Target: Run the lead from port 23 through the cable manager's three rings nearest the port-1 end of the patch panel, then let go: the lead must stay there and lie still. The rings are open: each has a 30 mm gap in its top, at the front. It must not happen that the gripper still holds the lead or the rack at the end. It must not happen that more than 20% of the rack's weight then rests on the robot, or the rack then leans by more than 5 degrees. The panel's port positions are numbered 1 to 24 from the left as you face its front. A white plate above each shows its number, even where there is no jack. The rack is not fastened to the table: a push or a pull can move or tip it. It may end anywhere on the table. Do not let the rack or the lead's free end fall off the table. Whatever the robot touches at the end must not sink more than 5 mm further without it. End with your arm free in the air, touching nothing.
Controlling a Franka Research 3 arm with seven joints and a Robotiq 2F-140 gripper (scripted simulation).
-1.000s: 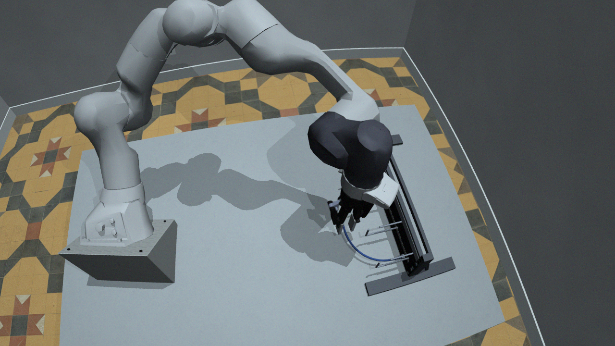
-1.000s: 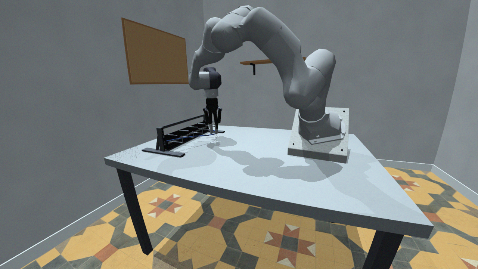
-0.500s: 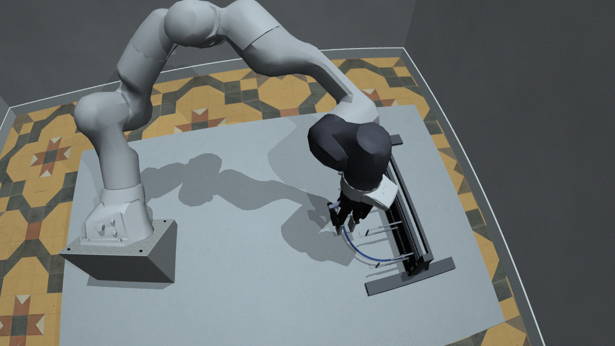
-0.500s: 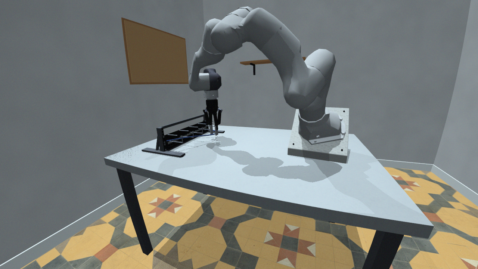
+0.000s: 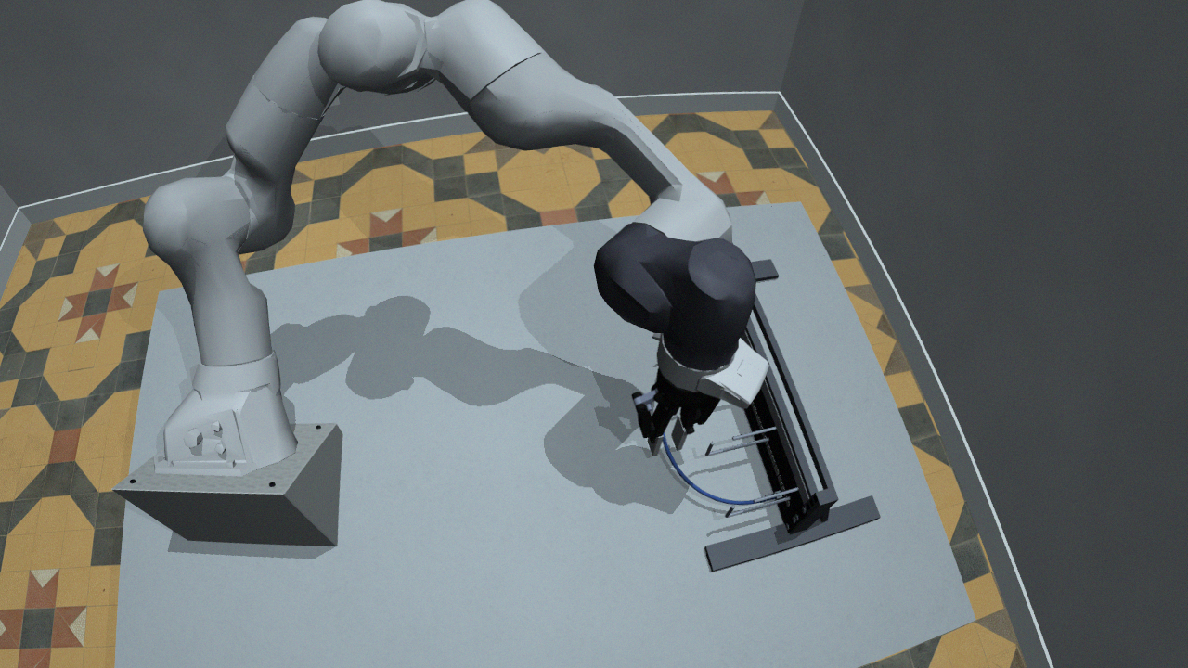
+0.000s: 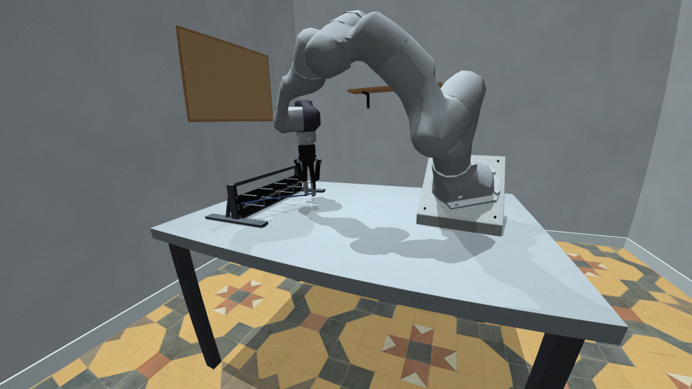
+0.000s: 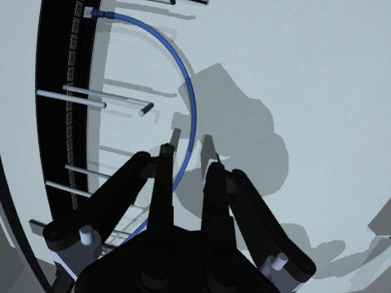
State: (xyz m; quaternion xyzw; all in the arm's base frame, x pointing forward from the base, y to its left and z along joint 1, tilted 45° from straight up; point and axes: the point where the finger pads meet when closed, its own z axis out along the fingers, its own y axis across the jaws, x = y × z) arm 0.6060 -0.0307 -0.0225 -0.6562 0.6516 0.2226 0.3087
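Now: the rack 170 mm ahead of my hand, 60 mm to the left of it and 10 mm above it.
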